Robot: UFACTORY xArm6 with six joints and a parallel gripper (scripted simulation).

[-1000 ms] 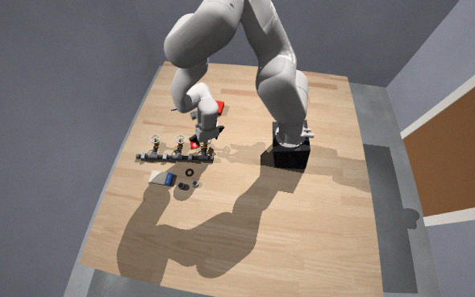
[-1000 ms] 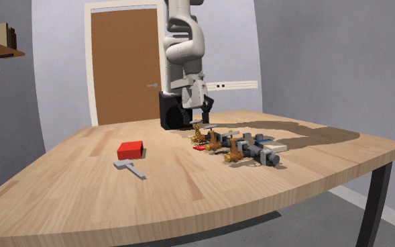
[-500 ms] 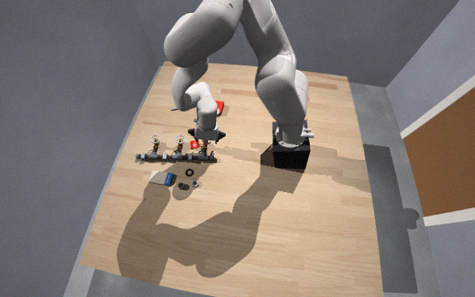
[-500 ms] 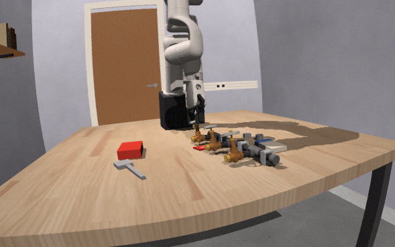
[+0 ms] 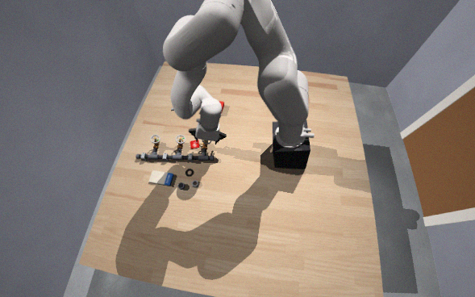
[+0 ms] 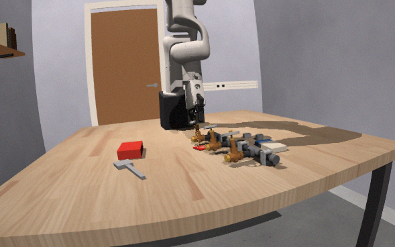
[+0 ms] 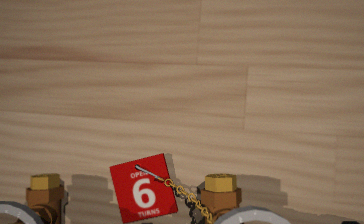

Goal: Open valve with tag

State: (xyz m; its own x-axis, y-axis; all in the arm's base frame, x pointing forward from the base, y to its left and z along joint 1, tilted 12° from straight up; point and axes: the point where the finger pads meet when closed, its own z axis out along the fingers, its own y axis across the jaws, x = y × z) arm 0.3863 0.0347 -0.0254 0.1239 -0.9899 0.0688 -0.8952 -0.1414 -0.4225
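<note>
My hand is 8 cm short of the red tag, 1 cm to the left of it and 8 cm above it. Round my hand: grey hammer-like tool 21 cm ahead, 25 cm to the right, 8 cm below; then grey box 19 cm ahead, 21 cm to the left, 8 cm below; then red box 5 cm ahead, 25 cm to the right, 7 cm below.
</note>
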